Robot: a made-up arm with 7 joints.
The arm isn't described. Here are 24 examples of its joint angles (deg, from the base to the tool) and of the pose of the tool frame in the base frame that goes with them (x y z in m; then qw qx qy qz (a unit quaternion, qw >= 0)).
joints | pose
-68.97 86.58 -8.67 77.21 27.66 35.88 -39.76 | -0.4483 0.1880 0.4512 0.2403 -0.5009 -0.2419 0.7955
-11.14 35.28 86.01 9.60 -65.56 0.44 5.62 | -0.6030 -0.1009 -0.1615 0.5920 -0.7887 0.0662 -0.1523
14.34 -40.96 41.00 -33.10 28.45 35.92 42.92 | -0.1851 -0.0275 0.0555 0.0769 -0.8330 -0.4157 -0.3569
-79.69 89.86 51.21 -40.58 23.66 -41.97 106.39 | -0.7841 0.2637 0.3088 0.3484 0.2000 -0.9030 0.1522
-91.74 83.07 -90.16 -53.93 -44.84 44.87 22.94 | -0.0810 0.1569 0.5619 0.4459 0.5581 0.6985 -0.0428
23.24 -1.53 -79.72 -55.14 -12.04 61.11 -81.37 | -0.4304 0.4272 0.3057 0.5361 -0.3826 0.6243 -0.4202
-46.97 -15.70 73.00 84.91 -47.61 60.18 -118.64 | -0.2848 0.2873 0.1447 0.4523 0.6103 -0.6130 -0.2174
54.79 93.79 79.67 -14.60 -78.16 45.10 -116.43 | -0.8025 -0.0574 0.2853 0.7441 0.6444 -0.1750 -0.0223
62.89 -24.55 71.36 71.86 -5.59 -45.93 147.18 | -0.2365 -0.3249 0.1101 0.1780 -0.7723 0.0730 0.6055
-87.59 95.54 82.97 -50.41 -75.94 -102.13 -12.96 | -0.7431 0.1974 0.1360 0.7540 0.3571 0.4679 -0.2915
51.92 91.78 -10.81 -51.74 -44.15 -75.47 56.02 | -0.5068 0.0300 -0.1299 0.3446 -0.6578 -0.5435 -0.3914
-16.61 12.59 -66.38 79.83 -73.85 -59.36 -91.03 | -0.3046 0.2327 0.5793 0.1362 0.3716 -0.9040 -0.1616
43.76 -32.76 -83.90 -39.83 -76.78 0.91 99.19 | -0.5950 0.4113 0.3652 0.3609 0.6020 -0.6923 -0.1675
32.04 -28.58 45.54 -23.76 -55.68 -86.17 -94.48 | -0.1822 -0.0087 -0.0692 0.6718 0.2753 -0.0582 -0.6852
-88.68 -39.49 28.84 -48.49 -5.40 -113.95 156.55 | -0.2627 0.1690 0.5351 0.3015 0.8733 0.2828 0.2579
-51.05 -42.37 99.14 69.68 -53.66 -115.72 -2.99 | -0.2906 -0.0408 0.0546 0.2184 0.3717 0.2027 0.8792
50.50 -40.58 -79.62 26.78 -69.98 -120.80 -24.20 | -0.5550 0.3422 0.1748 0.4288 0.2087 0.3775 -0.7937
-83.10 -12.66 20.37 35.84 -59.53 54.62 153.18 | -0.3914 0.2477 0.6038 0.2954 0.8567 -0.4116 -0.0966
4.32 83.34 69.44 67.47 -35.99 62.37 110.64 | -0.8370 0.0756 0.1107 0.4346 -0.1944 0.8735 0.1012
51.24 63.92 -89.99 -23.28 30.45 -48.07 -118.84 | -0.1304 0.1437 -0.0274 0.3840 -0.0767 -0.4130 0.8223
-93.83 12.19 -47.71 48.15 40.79 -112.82 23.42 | -0.2655 -0.1296 0.5533 0.5460 0.3955 0.0545 -0.7365
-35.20 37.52 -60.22 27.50 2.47 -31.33 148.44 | -0.2405 0.2884 0.5368 0.6761 0.4272 -0.5871 -0.1254
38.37 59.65 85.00 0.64 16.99 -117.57 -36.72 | -0.5996 -0.2525 0.0525 0.6229 -0.5090 -0.5930 0.0368
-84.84 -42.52 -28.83 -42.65 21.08 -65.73 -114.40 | -0.3287 -0.0438 0.6462 0.2071 -0.7488 -0.5694 0.2688
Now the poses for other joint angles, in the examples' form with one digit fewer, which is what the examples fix.
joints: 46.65 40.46 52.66 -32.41 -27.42 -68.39 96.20
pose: -0.536 -0.162 -0.106 0.242 -0.363 -0.729 0.527
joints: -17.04 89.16 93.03 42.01 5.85 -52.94 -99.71
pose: -0.727 -0.167 0.085 0.211 -0.841 -0.323 -0.379
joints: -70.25 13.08 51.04 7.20 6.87 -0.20 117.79
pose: -0.445 0.430 0.129 0.734 -0.086 -0.562 0.371
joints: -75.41 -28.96 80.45 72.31 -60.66 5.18 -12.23
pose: -0.303 0.299 0.127 0.496 -0.281 0.752 -0.331
